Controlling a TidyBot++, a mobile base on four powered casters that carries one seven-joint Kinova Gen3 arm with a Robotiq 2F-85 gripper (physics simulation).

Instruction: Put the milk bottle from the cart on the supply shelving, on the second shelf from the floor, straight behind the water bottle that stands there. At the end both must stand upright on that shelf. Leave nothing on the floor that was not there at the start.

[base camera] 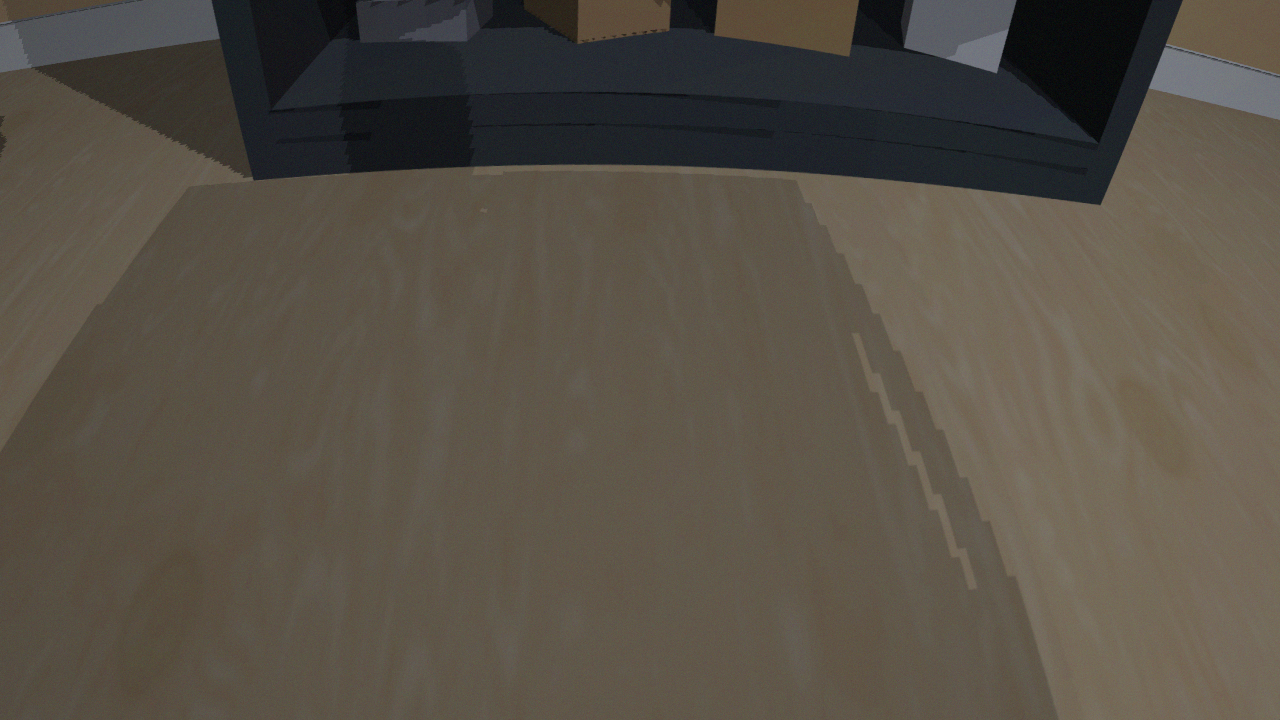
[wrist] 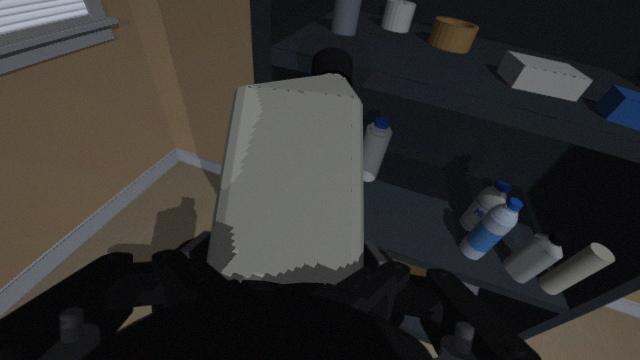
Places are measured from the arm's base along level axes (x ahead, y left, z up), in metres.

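Where they show: gripper, fingertip midpoint: (wrist: 288,251).
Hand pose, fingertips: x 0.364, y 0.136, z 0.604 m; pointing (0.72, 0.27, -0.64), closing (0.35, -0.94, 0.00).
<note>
Things, the pixels of their top centre, and the offset from my fingertips. Level surfaces: height alone.
- milk bottle at its top centre: (wrist: 504,183) 0.559 m ahead, 0.387 m right, 0.279 m down
- water bottle at its top centre: (wrist: 516,202) 0.457 m ahead, 0.381 m right, 0.251 m down
- floor at its surface level: 0.467 m down
- white bottle at its top centre: (wrist: 382,121) 0.639 m ahead, 0.023 m right, 0.247 m down
- white container at its top centre: (wrist: 560,236) 0.436 m ahead, 0.506 m right, 0.291 m down
- cream cylinder at its top centre: (wrist: 602,252) 0.426 m ahead, 0.598 m right, 0.289 m down
- orange bowl at its top centre: (wrist: 457,22) 0.634 m ahead, 0.115 m right, 0.040 m up
- bottom shelf at its surface level: 0.924 m down
The milk bottle (wrist: 475,215), white with a blue cap, and the water bottle (wrist: 486,237), with a blue label and cap, stand upright on the second shelf from the floor (wrist: 420,202). The milk bottle is behind the water bottle, which partly covers it. My gripper (wrist: 288,251) has its fingers spread wide around a large white jug (wrist: 295,180) with a dark cap, its sides against both fingers. The jug is held in the air and hides part of the shelving. In the base camera view neither the gripper nor the bottles show.
A white bottle (wrist: 377,147) with a blue cap, a white container (wrist: 532,259) and a cream cylinder (wrist: 577,268) are on that shelf. The shelf above holds an orange bowl (wrist: 453,36) and boxes. Cardboard boxes (base camera: 787,25) are on the bottom shelf (base camera: 626,71). A wall (wrist: 125,100) is at left.
</note>
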